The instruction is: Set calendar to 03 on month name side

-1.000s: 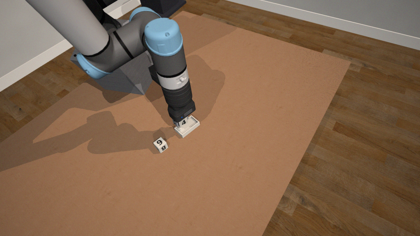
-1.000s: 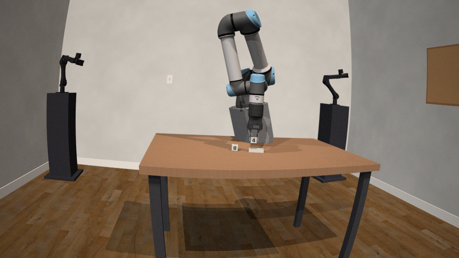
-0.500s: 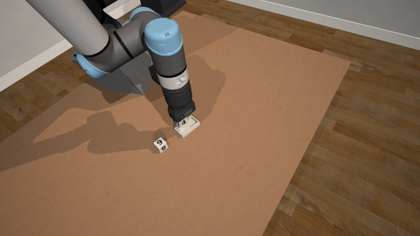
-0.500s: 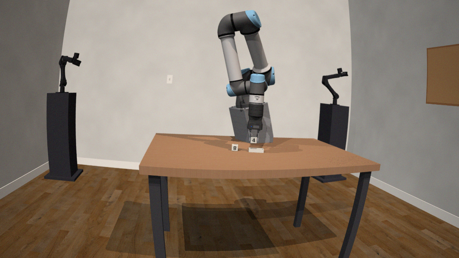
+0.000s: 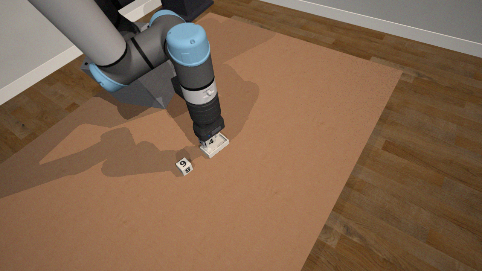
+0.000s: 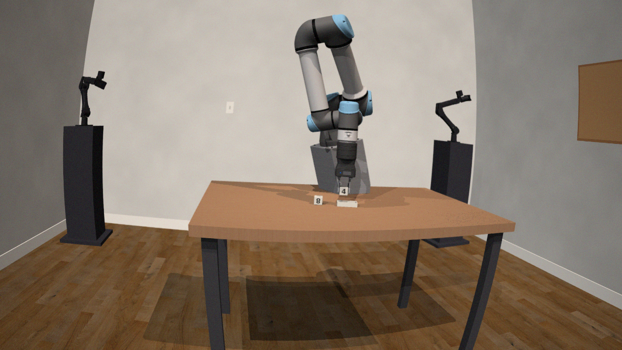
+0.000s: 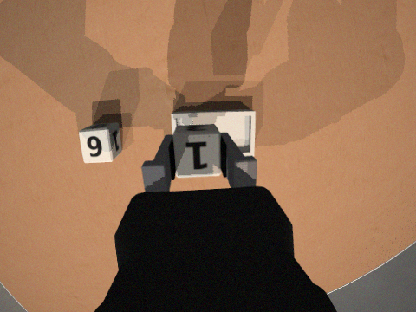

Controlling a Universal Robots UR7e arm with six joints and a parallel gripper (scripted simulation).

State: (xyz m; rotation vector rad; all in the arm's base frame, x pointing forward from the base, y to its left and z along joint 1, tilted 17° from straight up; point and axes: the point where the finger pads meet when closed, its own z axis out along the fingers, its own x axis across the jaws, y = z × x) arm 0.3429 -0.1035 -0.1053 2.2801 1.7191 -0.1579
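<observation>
Now: the white tray 20 mm to the left of my hand and 60 mm below it.
</observation>
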